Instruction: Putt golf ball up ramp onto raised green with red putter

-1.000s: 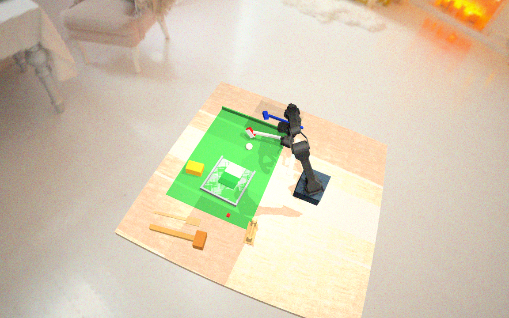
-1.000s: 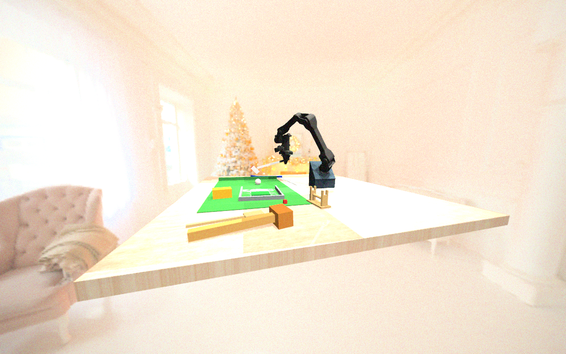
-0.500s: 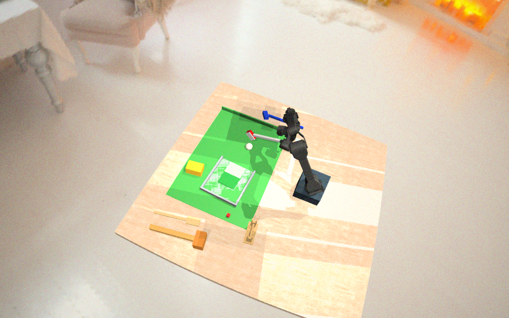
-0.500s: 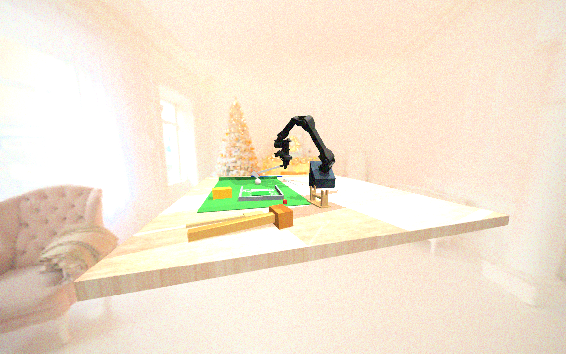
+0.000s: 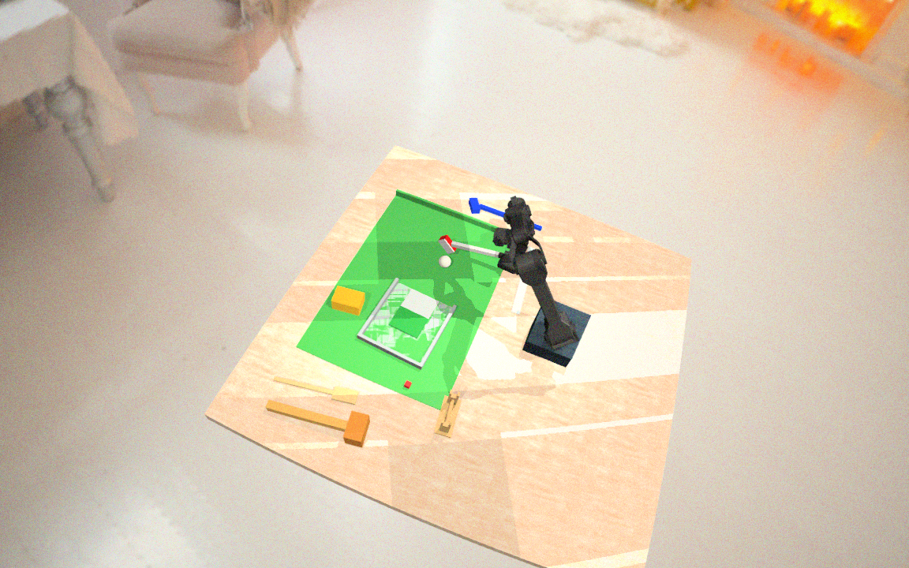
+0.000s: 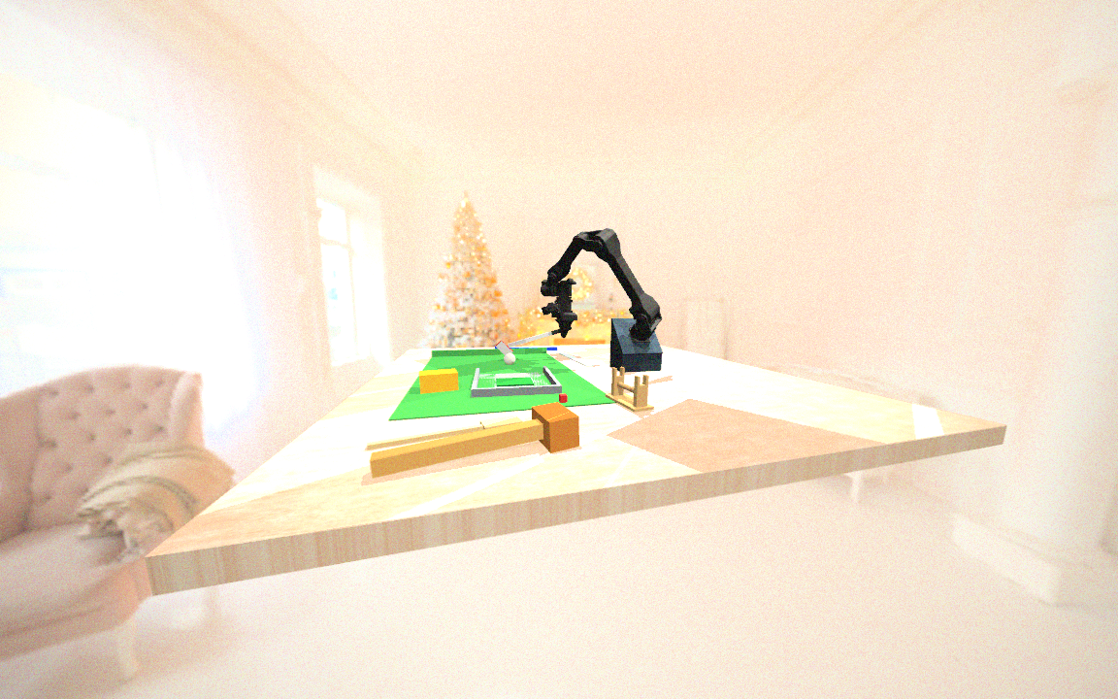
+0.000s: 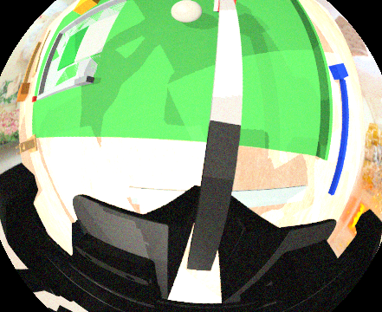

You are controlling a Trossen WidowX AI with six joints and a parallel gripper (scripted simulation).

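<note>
My gripper tip is now 12 cm short of the red putter. Also, from my gripper tip: white golf ball: 21 cm ahead, 7 cm below, 4 cm to the left; then green mat: 26 cm ahead, 17 cm to the left, 9 cm below; then small red cube: 50 cm to the left, 14 cm ahead, 8 cm below.
</note>
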